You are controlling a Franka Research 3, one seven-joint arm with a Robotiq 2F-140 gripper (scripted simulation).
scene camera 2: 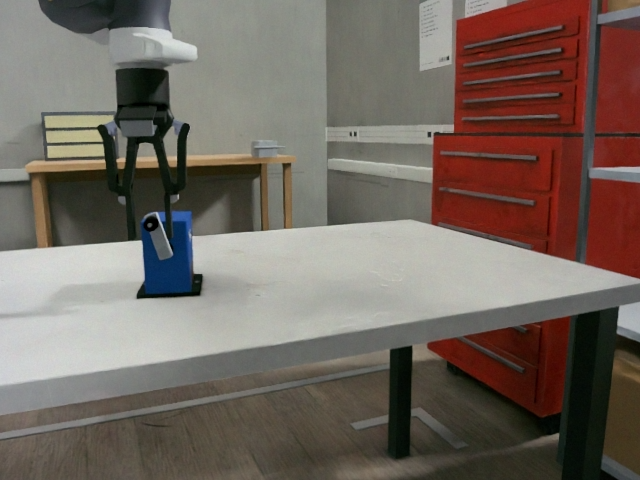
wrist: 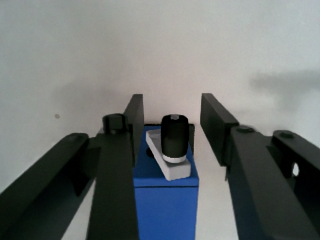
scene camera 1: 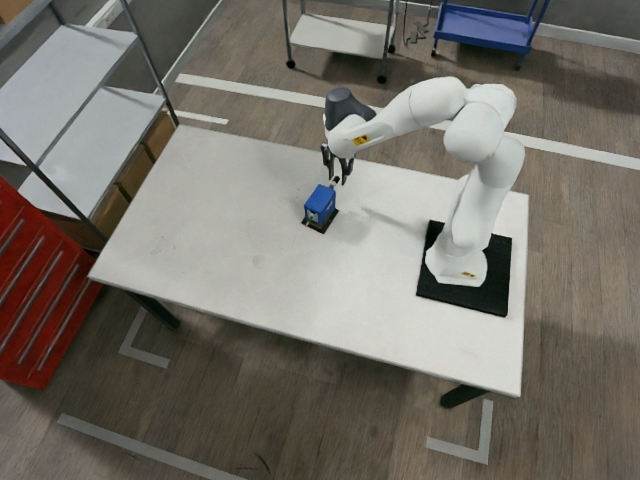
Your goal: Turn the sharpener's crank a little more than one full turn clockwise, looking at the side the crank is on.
Scene:
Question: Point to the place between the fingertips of my gripper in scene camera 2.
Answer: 151,238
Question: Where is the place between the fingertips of my gripper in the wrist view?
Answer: At 172,109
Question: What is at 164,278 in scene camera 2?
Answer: A blue sharpener.

